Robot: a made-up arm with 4 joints. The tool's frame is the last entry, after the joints.
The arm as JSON. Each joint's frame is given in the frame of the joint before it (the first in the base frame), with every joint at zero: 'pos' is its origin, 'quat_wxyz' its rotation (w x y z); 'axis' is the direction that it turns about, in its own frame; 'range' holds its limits. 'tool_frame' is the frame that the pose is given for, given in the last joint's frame.
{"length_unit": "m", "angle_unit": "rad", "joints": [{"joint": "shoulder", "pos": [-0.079, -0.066, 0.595], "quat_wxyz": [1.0, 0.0, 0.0, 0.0], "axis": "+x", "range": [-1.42, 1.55]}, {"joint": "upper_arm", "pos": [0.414, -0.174, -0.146], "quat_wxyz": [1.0, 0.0, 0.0, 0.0], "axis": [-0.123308, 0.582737, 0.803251], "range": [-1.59, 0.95]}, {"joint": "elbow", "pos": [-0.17, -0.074, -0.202], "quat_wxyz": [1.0, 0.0, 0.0, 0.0], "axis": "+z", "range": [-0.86, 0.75]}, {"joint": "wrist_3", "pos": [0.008, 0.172, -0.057], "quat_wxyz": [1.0, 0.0, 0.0, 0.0], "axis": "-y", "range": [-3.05, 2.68]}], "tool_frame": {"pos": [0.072, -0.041, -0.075], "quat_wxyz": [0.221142, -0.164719, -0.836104, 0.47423]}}
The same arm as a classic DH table. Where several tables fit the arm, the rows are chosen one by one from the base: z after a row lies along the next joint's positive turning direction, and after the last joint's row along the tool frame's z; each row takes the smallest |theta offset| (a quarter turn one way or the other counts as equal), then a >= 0, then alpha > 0; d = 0 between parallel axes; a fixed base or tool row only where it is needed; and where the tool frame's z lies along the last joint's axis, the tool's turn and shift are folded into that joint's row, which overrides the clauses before.
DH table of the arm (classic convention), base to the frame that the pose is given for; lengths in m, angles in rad. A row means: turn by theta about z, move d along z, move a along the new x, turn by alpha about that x. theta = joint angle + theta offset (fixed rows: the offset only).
base (fixed): theta offset -1.5708  d 0.595  a 0.066  alpha -1.5708
shoulder: theta offset -0.6276  d 0.3076  a 0.0551  alpha 1.6944
upper_arm: theta offset -1.4024  d -0.2845  a 0.1816  alpha -0.638
elbow: theta offset -0.2085  d -0.2088  a -0.008  alpha -1.5708
wrist_3: theta offset -0.8605  d -0.1251  a -0.1038  alpha -0.7668
tool (fixed): theta offset 0.7744  d -0.0082  a 0  alpha 0
Joint limits (rad, base to tool): -1.42..1.55 -1.59..0.95 -0.86..0.75 -3.05..2.68

